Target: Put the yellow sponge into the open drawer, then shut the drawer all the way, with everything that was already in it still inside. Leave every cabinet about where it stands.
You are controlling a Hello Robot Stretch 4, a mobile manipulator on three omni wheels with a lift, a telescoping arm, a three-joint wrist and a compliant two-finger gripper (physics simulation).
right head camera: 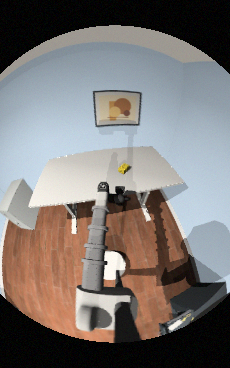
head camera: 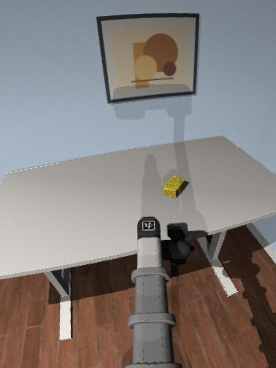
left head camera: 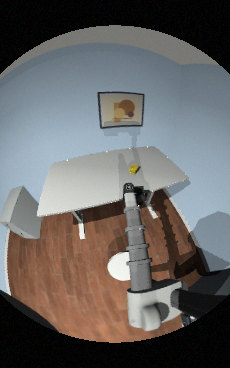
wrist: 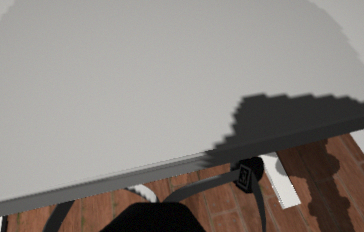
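Seen in the pictures: robot's base at its link origin: (right head camera: 109,264) (left head camera: 123,265).
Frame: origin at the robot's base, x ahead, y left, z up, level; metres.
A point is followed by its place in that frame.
Observation:
The yellow sponge (head camera: 174,186) {x 0.816, y -0.126, z 0.966 m} (left head camera: 134,169) {x 0.801, y -0.127, z 0.965 m} (right head camera: 123,168) {x 0.806, y -0.129, z 0.967 m} lies on the right part of the grey table (head camera: 75,205) {x 0.768, y 0.330, z 0.922 m} (left head camera: 75,185) {x 0.677, y 0.410, z 0.922 m} (right head camera: 65,180) {x 0.686, y 0.410, z 0.921 m} (wrist: 125,75) {x 0.609, y -0.071, z 0.922 m}, back from its front edge. It does not show in the wrist view. My gripper (wrist: 166,175) {x 0.595, y -0.094, z 0.805 m} is open and empty at the table's front edge, in front of the sponge. Its right fingertip shows below the edge; the table top hides the left one. The head view shows the black gripper body (head camera: 180,248) {x 0.417, y -0.084, z 1.067 m} but no clear fingertips. The open drawer (right head camera: 165,327), with several small things inside, partly shows at the lower right.
A dark cabinet (right head camera: 202,302) stands at the lower right behind the drawer. A light grey cabinet (left head camera: 21,212) {x 0.540, y 1.534, z 0.519 m} (right head camera: 20,204) {x 0.541, y 1.533, z 0.484 m} stands left of the table. The extended arm (head camera: 151,300) {x 0.247, y -0.002, z 1.151 m} (left head camera: 136,240) {x 0.161, y 0.002, z 1.155 m} (right head camera: 94,250) {x 0.121, y -0.004, z 1.158 m} reaches over the table's front edge. A framed picture (head camera: 150,57) {x 1.333, y -0.061, z 1.465 m} hangs on the wall.

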